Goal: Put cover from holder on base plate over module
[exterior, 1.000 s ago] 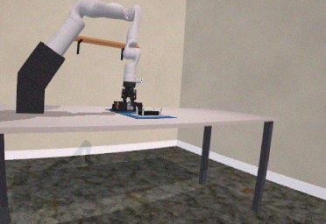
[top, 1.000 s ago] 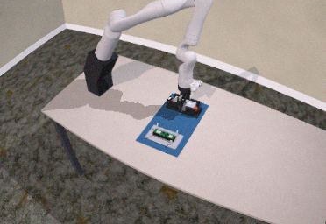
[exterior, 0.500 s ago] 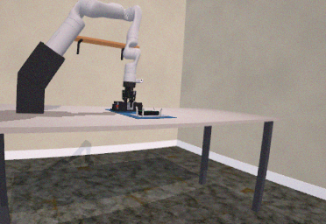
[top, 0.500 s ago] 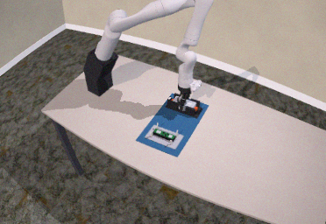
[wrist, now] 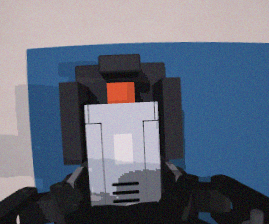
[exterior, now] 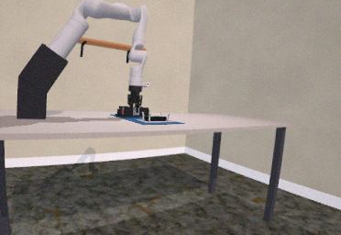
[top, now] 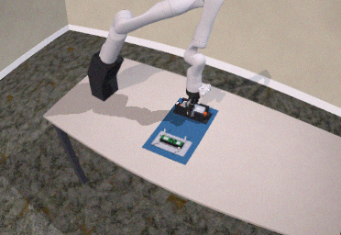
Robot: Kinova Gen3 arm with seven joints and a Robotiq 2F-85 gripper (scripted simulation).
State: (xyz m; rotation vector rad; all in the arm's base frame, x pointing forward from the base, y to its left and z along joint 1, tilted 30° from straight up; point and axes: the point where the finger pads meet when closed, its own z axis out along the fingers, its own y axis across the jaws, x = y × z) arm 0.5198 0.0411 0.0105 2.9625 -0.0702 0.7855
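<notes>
The light grey cover is right at my hand.
</notes>
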